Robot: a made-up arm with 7 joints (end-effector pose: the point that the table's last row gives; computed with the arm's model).
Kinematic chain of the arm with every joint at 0, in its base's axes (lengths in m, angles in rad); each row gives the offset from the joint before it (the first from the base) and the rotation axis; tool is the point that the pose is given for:
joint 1: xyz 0 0.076 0 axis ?
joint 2: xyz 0 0.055 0 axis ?
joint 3: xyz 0 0 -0.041 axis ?
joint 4: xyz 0 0 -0.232 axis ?
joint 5: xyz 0 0 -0.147 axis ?
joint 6: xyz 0 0 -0.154 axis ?
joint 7: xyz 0 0 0 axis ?
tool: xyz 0 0 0
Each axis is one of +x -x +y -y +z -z.
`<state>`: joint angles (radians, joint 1 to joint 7).
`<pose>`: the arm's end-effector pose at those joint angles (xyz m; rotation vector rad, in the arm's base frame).
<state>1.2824 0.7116 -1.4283 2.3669 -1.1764 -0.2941 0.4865</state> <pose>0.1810 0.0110 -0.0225 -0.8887 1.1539 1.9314</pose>
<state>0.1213 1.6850 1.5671 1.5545 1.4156 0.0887 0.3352</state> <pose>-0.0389 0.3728 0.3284 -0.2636 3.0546 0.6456</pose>
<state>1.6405 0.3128 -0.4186 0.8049 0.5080 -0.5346 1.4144</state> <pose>0.4704 0.1953 0.2315 -0.2785 -2.2001 -1.9885</pose>
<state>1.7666 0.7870 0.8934 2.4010 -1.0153 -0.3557 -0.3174</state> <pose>-0.0995 0.2787 0.1100 -1.7058 0.5094 -0.9836</pose>
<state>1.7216 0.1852 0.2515 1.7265 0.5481 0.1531 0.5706</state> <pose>0.1632 0.2454 0.3161 0.4012 2.7198 0.6119</pose>
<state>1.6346 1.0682 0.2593 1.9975 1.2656 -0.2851 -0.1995</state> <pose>-0.0070 0.2949 0.2649 0.3089 2.3968 0.1110</pose>
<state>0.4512 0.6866 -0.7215 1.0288 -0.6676 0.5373 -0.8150</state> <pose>0.3657 0.2708 -0.3108 1.8523 -1.0898 -0.9332</pose>
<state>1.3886 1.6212 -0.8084 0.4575 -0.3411 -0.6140 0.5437</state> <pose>0.0842 0.6782 0.0779 1.2236 -0.6557 -0.8225</pose>
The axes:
joint 1: -y
joint 2: +x
joint 3: +z
joint 4: -y
joint 5: +z
joint 6: +y
joint 7: -x

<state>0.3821 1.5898 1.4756 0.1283 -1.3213 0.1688 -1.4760</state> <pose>-0.0149 0.7017 0.0470 -3.0034 -0.2206 -0.8550</pose>
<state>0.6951 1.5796 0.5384 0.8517 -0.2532 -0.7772 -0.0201</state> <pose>0.0723 0.6012 0.2169 2.1581 -1.7919 -0.5906</pose>
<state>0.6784 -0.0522 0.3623 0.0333 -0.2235 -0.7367 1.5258</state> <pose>0.3670 0.1046 -0.4404 -1.2693 -1.2541 -0.9665</pose>
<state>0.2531 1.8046 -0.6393 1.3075 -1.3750 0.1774 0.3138</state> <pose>0.2477 0.5130 -0.0261 1.7315 0.7981 -1.9753</pose>
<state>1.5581 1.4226 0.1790 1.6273 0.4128 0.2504 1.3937</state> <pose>-0.0114 0.3921 0.2959 0.9125 -1.9062 -1.2910</pose>
